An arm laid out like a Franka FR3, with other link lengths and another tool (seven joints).
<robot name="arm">
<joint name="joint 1" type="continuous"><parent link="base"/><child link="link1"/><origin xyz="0 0 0.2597"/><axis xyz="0 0 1"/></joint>
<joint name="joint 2" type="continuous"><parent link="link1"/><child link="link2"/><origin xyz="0 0 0" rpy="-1.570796 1.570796 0"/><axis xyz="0 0 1"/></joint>
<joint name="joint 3" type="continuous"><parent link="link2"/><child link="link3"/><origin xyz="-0.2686 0 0" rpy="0 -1.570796 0"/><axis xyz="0 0 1"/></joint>
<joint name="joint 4" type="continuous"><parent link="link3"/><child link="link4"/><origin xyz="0 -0.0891 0" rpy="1.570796 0 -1.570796"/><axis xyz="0 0 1"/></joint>
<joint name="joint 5" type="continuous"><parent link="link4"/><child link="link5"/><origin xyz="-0.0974 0.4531 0" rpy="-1.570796 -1.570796 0"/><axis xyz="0 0 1"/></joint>
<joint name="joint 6" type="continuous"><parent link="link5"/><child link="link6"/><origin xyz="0 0 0" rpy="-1.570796 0 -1.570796"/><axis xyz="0 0 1"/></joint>
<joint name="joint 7" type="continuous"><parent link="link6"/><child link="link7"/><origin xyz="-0.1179 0 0" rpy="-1.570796 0 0"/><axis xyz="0 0 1"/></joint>
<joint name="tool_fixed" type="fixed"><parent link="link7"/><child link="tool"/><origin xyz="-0.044 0.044 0.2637" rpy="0 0.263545 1.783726"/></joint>
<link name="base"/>
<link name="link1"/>
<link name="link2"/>
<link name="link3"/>
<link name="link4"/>
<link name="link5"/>
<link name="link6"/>
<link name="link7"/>
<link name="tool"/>
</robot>
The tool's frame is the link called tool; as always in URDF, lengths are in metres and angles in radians. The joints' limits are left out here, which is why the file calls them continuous.
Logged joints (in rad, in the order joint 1, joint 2, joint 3, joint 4, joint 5, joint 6, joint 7), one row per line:
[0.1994 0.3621 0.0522 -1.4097 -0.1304 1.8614 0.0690]
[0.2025 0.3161 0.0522 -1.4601 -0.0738 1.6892 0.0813]
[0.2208 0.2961 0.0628 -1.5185 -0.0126 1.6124 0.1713]
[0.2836 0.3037 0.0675 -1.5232 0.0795 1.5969 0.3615]
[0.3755 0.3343 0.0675 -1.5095 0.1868 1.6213 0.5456]
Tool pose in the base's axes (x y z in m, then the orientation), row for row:
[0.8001 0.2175 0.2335 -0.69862 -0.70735 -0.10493 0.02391]
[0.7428 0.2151 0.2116 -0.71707 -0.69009 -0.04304 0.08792]
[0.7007 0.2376 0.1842 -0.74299 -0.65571 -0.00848 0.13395]
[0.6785 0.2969 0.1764 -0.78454 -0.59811 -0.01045 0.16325]
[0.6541 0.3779 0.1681 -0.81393 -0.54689 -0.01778 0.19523]
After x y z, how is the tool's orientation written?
As a quaternion, x y z w.
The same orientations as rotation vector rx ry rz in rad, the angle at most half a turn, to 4 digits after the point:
[-2.1620 -2.1890 -0.3247]
[-2.1348 -2.0544 -0.1281]
[-2.1539 -1.9009 -0.0246]
[-2.2374 -1.7057 -0.0298]
[-2.2811 -1.5327 -0.0498]

